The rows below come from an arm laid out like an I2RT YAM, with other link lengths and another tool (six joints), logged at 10 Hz.
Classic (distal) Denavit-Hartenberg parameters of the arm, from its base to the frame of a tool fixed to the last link. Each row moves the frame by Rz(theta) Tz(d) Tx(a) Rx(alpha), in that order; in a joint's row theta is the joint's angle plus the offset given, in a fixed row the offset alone. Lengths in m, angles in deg.
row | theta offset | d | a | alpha
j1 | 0 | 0.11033 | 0.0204 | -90
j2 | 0 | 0 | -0.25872 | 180
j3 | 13.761 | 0 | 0.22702 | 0
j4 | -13.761 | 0.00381 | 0.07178 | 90
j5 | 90 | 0.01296 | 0 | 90
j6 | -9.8 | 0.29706 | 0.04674 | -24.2
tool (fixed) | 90 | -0.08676 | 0 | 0
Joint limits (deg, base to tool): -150..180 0..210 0..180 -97..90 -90..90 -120..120
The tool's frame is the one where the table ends.
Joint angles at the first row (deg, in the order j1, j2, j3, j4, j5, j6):
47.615 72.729 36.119 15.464 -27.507 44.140
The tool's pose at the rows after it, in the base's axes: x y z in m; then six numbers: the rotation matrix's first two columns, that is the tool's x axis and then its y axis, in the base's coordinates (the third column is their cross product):
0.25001 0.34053 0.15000 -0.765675 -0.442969 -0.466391 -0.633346 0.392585 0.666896
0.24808 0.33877 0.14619 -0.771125 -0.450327 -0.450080 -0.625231 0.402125 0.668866
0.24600 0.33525 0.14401 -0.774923 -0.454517 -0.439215 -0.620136 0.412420 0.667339
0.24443 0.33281 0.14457 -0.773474 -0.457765 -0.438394 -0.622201 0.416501 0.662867
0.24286 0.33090 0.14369 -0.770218 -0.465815 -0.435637 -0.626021 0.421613 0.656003
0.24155 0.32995 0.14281 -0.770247 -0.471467 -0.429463 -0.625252 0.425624 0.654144
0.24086 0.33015 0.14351 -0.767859 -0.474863 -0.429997 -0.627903 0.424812 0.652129
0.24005 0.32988 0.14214 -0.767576 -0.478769 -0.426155 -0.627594 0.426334 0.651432
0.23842 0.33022 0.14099 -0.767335 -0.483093 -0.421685 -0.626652 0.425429 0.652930
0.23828 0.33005 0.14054 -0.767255 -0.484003 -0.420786 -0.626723 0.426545 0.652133
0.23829 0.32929 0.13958 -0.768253 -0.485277 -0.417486 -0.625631 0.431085 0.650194
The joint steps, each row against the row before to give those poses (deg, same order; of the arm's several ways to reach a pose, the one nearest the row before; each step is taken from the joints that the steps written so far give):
0.021 0.108 0.503 -1.707 0.021 0.000
0.045 -0.193 0.262 -1.592 0.023 -0.044
0.000 -0.790 0.000 -1.686 0.218 -0.196
0.000 -0.808 0.000 -1.157 0.132 -0.394
0.000 -0.481 0.131 -1.290 0.043 -0.699
0.044 -0.220 0.283 -1.094 0.000 -0.262
0.064 -0.108 0.197 -0.414 -0.044 -0.219
0.022 0.021 0.023 -0.351 -0.066 -0.154
0.133 0.000 0.000 -0.262 -0.130 0.023
0.021 0.001 -0.001 -0.108 0.044 -0.066
0.020 -0.021 0.109 -0.458 0.173 -0.132

